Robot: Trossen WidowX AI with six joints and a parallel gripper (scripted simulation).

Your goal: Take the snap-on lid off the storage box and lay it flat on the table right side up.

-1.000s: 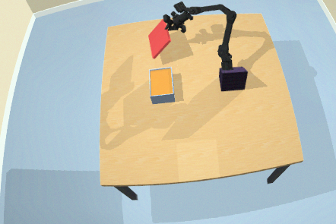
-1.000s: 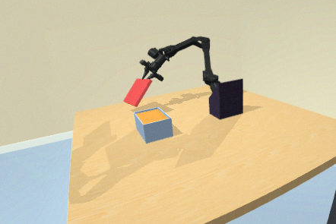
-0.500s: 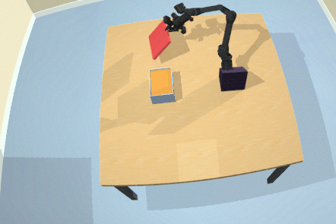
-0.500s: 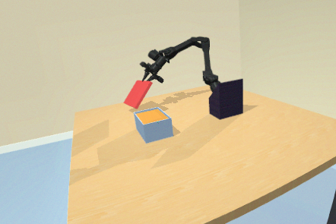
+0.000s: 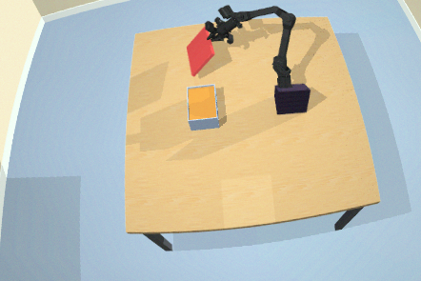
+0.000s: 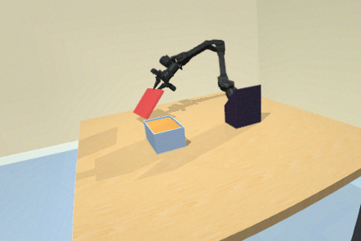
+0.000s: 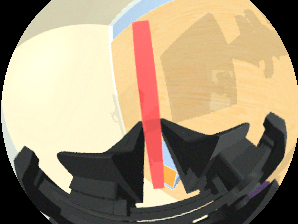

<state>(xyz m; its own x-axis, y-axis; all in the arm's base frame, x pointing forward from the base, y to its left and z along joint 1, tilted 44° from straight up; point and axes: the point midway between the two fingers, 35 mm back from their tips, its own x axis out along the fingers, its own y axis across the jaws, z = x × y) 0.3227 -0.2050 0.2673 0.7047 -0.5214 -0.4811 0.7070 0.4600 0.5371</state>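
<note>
The lid lies 60 mm below my gripper tip, 60 mm ahead of it and 10 mm to the left of it. The rest, counted from my gripper tip: blue storage box: 330 mm to the left, 140 mm below, 80 mm ahead.
</note>
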